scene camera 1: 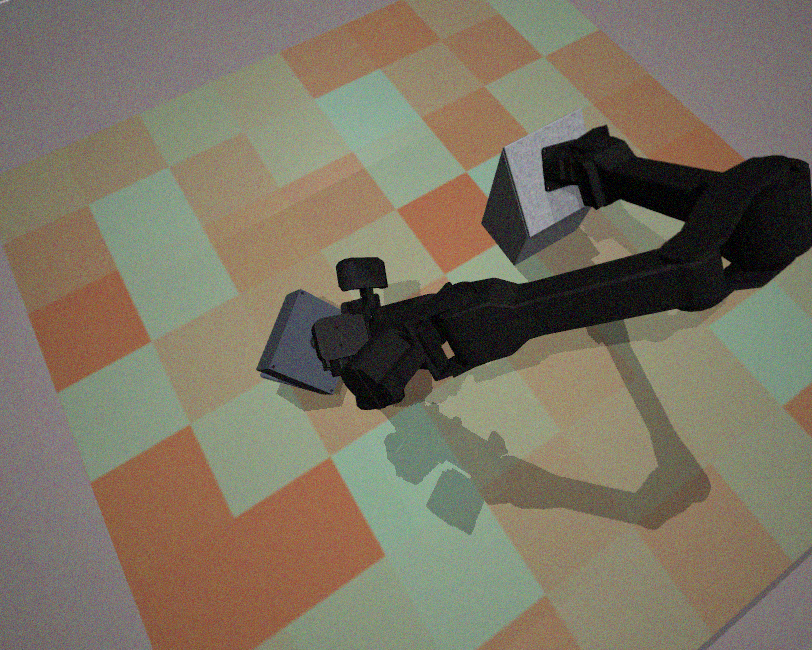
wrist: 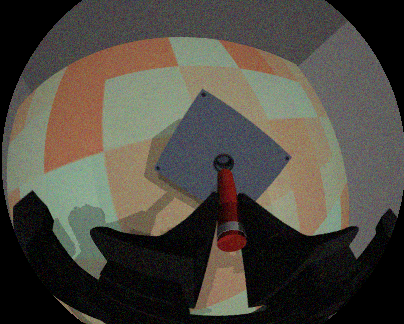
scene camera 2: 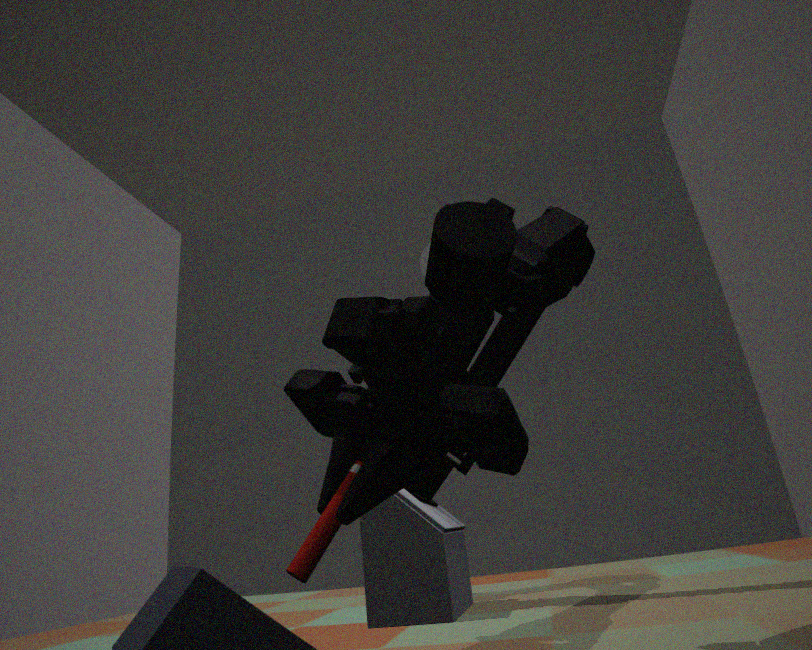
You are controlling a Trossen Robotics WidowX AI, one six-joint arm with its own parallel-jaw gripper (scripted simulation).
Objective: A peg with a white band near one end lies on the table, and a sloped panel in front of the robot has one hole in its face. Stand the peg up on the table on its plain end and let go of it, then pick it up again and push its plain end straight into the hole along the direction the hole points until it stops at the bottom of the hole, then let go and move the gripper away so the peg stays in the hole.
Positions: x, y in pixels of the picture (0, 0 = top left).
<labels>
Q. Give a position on a sloped panel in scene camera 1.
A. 288, 348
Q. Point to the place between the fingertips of the gripper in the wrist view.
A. At 227, 198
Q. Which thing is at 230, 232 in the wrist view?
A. A red peg.
</labels>
